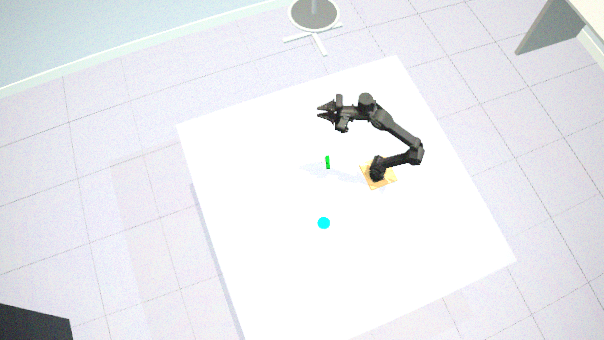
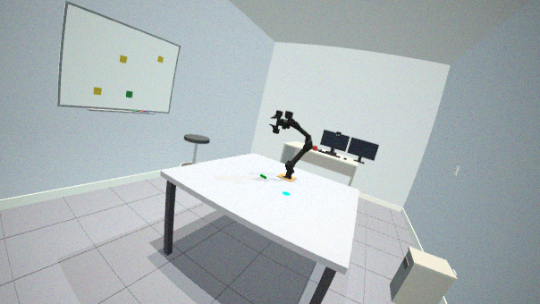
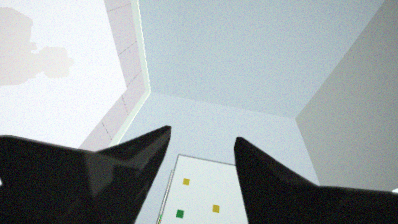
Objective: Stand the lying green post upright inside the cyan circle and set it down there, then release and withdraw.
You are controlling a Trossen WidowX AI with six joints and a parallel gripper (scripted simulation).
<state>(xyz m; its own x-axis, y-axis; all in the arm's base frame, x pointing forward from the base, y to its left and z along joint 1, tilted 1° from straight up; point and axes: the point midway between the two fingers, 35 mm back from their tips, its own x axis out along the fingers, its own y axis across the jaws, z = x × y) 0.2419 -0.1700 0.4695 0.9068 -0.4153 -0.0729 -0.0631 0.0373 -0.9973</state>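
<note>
Right now the green post is 70 mm behind my gripper tip, 20 mm to the left of it and 470 mm below it. From my gripper tip the other things lie so: cyan circle (60 mm ahead, 300 mm to the left, 480 mm below).
</note>
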